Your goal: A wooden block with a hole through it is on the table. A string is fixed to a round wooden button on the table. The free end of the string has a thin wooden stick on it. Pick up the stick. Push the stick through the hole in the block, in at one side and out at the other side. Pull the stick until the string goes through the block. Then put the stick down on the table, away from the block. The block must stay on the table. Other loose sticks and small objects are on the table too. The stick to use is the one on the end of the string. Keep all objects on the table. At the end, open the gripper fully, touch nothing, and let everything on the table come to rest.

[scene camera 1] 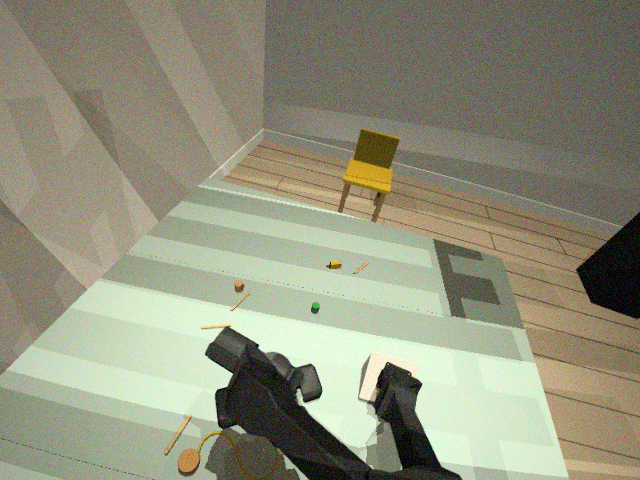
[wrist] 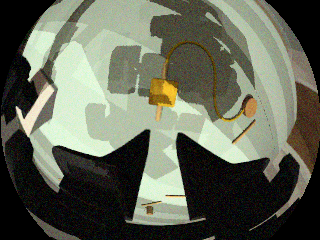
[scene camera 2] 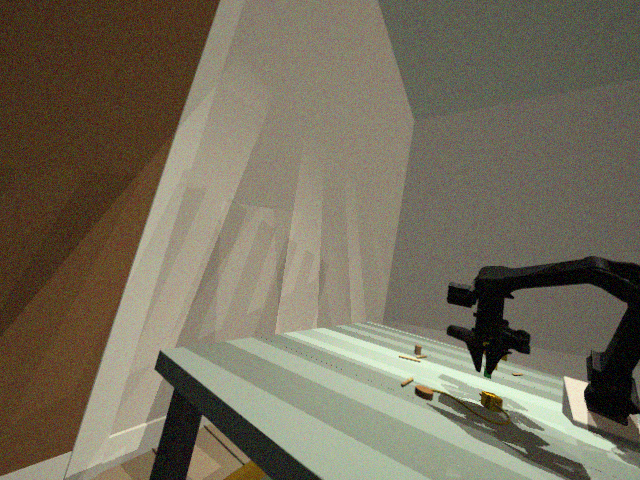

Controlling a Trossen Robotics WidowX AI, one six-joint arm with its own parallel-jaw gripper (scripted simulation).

Labels:
My gripper shows in scene camera 1 (268, 406), in the wrist view and in scene camera 2. One and the same spot on my gripper: (wrist: 104, 190) is (scene camera 2: 502, 349).

